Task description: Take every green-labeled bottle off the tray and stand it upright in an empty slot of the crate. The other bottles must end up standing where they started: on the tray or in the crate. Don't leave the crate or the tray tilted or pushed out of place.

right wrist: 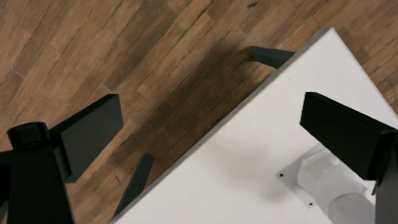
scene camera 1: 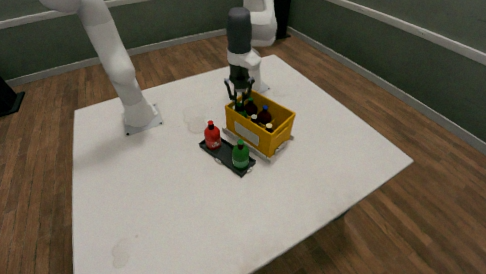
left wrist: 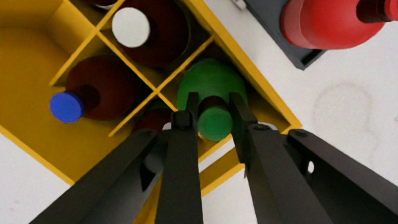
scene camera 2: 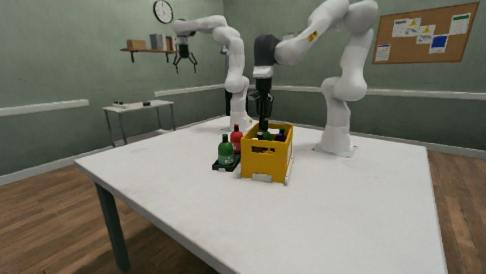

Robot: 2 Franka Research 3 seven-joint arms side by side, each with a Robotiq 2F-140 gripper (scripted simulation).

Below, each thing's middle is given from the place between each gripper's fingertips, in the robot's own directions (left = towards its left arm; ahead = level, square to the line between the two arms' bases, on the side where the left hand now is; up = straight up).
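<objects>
Blue-capped bottle (left wrist: 105, 88): 110 mm to the left of my left gripper, 50 mm ahead of it and 100 mm below it. As for the yellow crate (scene camera 1: 264, 141), my left gripper is 100 mm above it, 70 mm to the right of it and 60 mm short of it. By its middle, the crate is nearer to my left gripper than to my right hand.
From my right hand, the blue-capped bottle lies 380 mm ahead, 1120 mm to the left and 330 mm below. Relative to the yellow crate, my right hand is 400 mm short of it, 1080 mm to the right of it and 330 mm above it. By its middle, the bottle is nearer to my left gripper than to my right hand.
</objects>
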